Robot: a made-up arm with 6 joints.
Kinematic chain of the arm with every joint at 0, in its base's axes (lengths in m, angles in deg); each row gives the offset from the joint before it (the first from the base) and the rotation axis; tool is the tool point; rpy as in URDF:
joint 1: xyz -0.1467 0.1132 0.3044 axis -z
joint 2: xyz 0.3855 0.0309 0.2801 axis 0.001 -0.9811 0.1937
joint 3: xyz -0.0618 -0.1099 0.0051 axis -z
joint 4: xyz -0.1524 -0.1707 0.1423 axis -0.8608 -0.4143 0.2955
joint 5: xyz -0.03 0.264 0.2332 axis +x
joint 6: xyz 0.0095 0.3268 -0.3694 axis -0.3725 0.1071 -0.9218
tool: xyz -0.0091 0.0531 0.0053 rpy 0 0 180
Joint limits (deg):
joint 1: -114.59..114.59
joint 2: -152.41..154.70
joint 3: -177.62..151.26
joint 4: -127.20..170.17
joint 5: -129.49..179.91
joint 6: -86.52..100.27
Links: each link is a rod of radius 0.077 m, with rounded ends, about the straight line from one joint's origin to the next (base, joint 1, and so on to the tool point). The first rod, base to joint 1, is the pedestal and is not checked.
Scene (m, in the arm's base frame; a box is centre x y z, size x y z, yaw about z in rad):
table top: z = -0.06
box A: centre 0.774 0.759 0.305 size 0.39 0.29 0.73 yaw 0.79
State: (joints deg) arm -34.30 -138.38 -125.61 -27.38 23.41 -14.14
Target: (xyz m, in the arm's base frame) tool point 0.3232 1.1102 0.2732
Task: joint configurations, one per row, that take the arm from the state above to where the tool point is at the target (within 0.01 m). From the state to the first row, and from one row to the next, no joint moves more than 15 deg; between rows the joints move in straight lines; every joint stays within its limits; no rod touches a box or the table.
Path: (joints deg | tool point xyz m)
1: -47.15 -133.00 -132.90 -12.78 15.03 -16.42 | 0.7612 0.2844 0.8613
2: -60.01 -127.63 -140.19 1.82 6.65 -18.71 | 0.5521 0.2498 0.9272
3: -72.86 -122.25 -147.49 16.42 -1.72 -20.99 | 0.3444 0.1922 0.8893
4: -85.71 -116.87 -154.78 31.02 -10.10 -23.28 | 0.1475 0.1461 0.7896
5: -88.79 -117.01 -147.69 18.02 -3.49 -21.04 | 0.2844 0.2848 0.8663
6: -91.86 -117.14 -140.60 5.03 3.12 -18.81 | 0.3497 0.4954 0.9326
7: -94.94 -117.28 -133.51 -7.96 9.73 -16.58 | 0.3230 0.7430 0.9648
8: -98.02 -117.41 -126.42 -20.96 16.34 -14.35 | 0.2049 0.9838 0.9419
9: -101.09 -117.54 -119.33 -33.95 22.95 -12.12 | 0.0177 1.1747 0.8514
10: -104.17 -117.68 -112.24 -46.94 29.56 -9.89 | -0.1995 1.2830 0.6928
11: -91.54 -131.88 -112.07 -49.98 29.00 -11.37 | 0.0759 1.2577 0.4781
12: -78.91 -146.09 -111.90 -53.02 28.44 -12.85 | 0.3232 1.1102 0.2732

